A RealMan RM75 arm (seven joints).
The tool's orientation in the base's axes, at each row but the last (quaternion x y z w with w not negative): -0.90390, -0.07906, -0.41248, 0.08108; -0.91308, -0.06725, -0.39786, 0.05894; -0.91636, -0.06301, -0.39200, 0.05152; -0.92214, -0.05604, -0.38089, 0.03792; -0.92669, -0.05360, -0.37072, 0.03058; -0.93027, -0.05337, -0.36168, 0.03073; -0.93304, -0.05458, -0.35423, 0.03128; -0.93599, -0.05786, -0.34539, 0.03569; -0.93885, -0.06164, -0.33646, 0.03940
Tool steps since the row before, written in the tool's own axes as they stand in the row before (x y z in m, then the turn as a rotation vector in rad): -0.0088, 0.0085, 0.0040, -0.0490, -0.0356, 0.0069; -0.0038, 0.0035, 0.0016, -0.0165, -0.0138, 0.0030; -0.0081, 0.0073, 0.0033, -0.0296, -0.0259, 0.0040; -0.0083, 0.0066, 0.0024, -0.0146, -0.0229, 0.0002; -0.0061, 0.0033, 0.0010, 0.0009, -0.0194, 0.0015; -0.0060, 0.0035, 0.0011, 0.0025, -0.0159, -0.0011; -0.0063, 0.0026, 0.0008, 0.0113, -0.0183, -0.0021; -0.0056, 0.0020, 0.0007, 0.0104, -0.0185, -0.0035; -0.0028, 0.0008, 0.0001, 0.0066, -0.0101, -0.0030
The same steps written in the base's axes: -0.0010, -0.0081, -0.0100, -0.0341, 0.0324, -0.0387; -0.0008, -0.0035, -0.0041, -0.0113, 0.0128, -0.0134; -0.0021, -0.0073, -0.0085, -0.0215, 0.0239, -0.0230; -0.0033, -0.0069, -0.0077, -0.0132, 0.0216, -0.0098; -0.0033, -0.0036, -0.0050, -0.0007, 0.0195, -0.0001; -0.0032, -0.0038, -0.0049, -0.0008, 0.0159, 0.0028; -0.0038, -0.0030, -0.0048, 0.0047, 0.0189, 0.0094; -0.0035, -0.0024, -0.0042, 0.0031, 0.0188, 0.0099; -0.0020, -0.0010, -0.0019, 0.0017, 0.0102, 0.0068
